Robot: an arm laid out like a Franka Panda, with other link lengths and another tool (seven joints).
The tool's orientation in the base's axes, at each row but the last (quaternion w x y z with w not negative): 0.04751 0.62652 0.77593 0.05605; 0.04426 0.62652 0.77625 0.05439; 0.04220 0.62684 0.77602 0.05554; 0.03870 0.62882 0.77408 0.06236
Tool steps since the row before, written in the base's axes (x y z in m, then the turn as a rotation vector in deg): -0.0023 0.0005 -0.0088 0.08 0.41 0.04; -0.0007 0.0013 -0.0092 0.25 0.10 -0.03; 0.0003 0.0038 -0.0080 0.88 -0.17 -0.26; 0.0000 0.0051 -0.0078 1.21 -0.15 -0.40
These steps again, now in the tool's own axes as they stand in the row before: 0.0010 -0.0034 0.0084 0.38 0.17 -0.02; 0.0014 -0.0017 0.0091 0.05 0.26 0.07; 0.0036 0.0000 0.0081 -0.35 0.78 0.37; 0.0048 -0.0001 0.0080 -0.40 1.08 0.56
